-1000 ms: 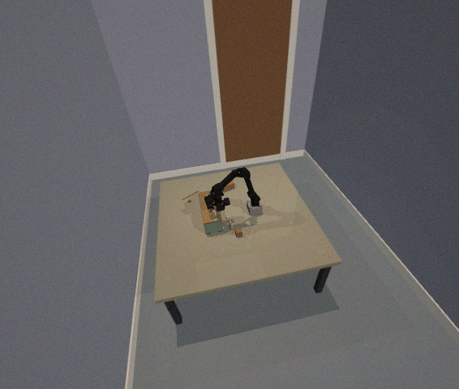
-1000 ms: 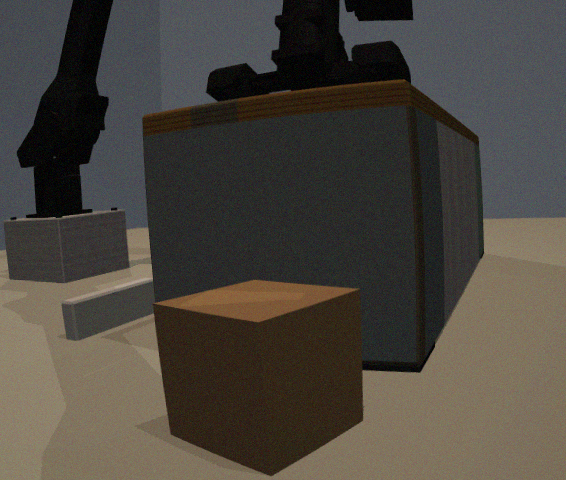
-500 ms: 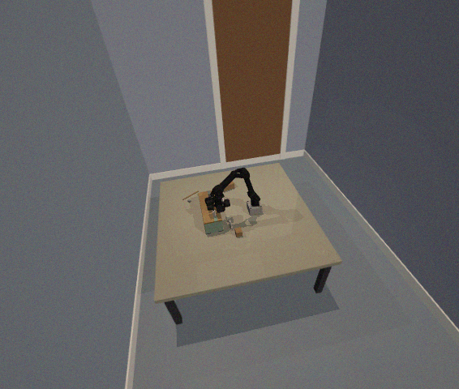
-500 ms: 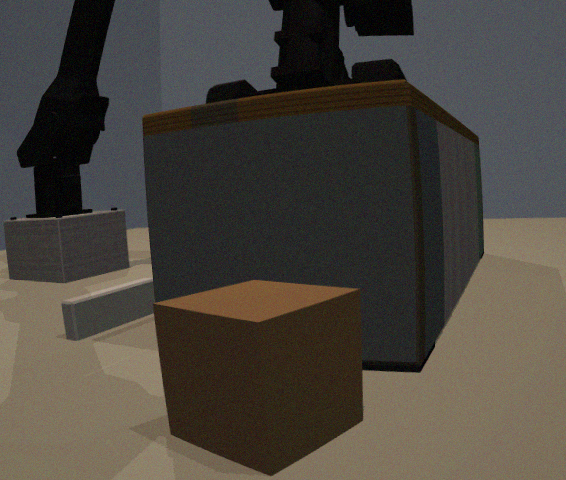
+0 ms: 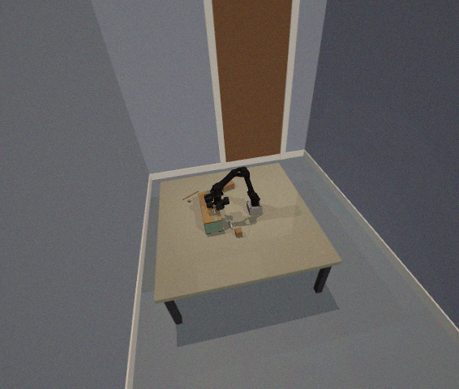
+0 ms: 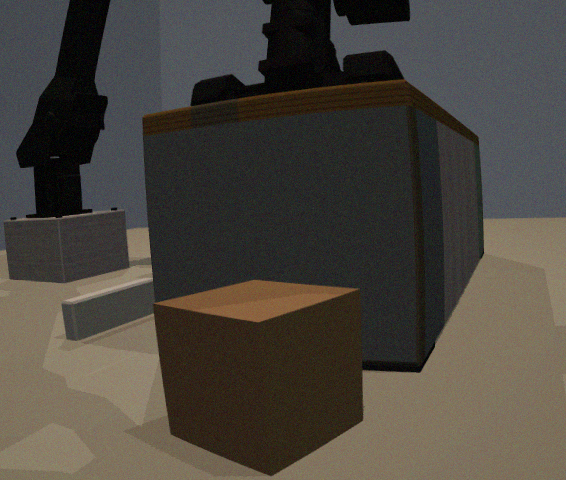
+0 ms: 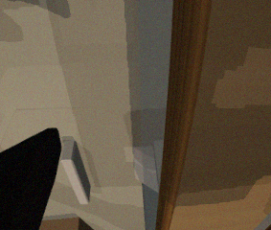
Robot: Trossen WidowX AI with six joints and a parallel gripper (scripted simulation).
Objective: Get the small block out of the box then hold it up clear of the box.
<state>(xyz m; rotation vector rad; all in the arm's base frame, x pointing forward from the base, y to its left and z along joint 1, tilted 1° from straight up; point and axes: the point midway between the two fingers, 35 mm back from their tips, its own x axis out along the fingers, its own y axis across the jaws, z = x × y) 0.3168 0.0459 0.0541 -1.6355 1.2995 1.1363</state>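
Now: the long box 30 mm below my gripper tip, 30 mm ahead of it and 10 mm to the left of it. From my gripper tip the other things lie so: thin stick 280 mm to the right, 280 mm ahead, 80 mm below.
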